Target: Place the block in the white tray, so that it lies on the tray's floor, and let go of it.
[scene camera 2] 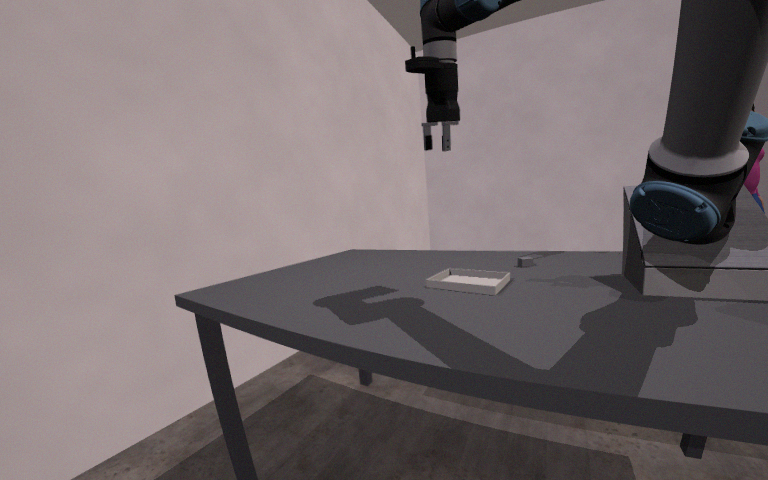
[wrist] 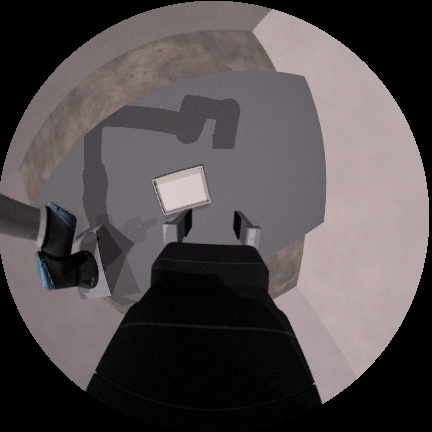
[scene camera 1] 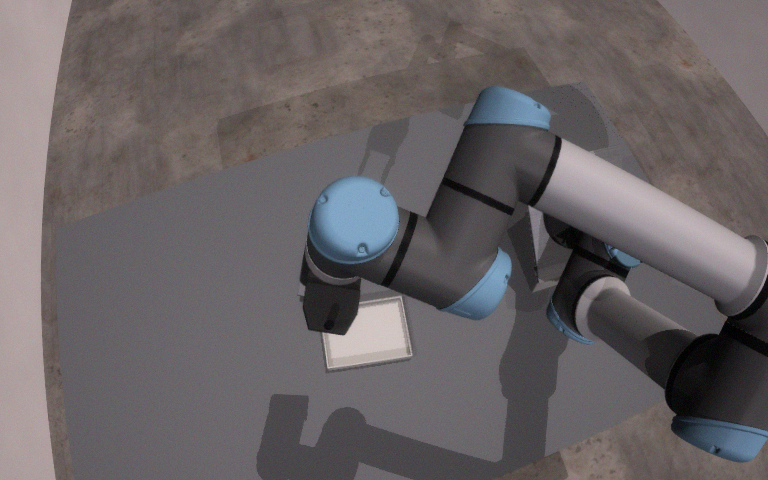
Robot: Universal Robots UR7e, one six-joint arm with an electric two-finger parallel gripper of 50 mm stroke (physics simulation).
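Pixels of known places: gripper, fingertip midpoint: (scene camera 2: 437, 150) (wrist: 212, 218); arm's base, link origin: (wrist: 87, 269).
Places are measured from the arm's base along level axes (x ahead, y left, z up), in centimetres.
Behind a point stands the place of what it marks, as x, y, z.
Note:
The block (scene camera 2: 525, 262) @(36.0, -11.6, -13.2) is small and grey and lies on the table behind and to the right of the tray in scene camera 2. The block does not show in scene camera 1 or the wrist view. The white tray (scene camera 1: 373, 333) @(45.0, 10.5, -14.4) (scene camera 2: 467, 280) @(47.7, 8.3, -14.4) (wrist: 182, 192) @(46.6, 9.3, -14.4) is rectangular and shallow, and its visible floor holds no block. My gripper (scene camera 2: 437, 144) @(51.9, 13.7, 18.2) (wrist: 212, 218) @(51.9, 13.7, 18.2) is open and empty, with its fingers pointing down high above the table. In scene camera 1 the wrist and gripper body hide the fingertips and cover the tray's upper left corner.
A grey box-like pedestal (scene camera 2: 696, 281) @(1.0, 9.5, -11.4) stands on the table, to the right of the tray in scene camera 2. A second arm (scene camera 1: 634, 319) @(9.2, 30.1, 23.6) (wrist: 62, 245) @(10.3, 15.4, 8.9) is beside it. The table (scene camera 1: 169, 283) @(88.9, -10.2, -14.6) (scene camera 2: 271, 308) @(78.9, 44.2, -14.6) bears broad arm shadows. A wall stands beyond the table's far end.

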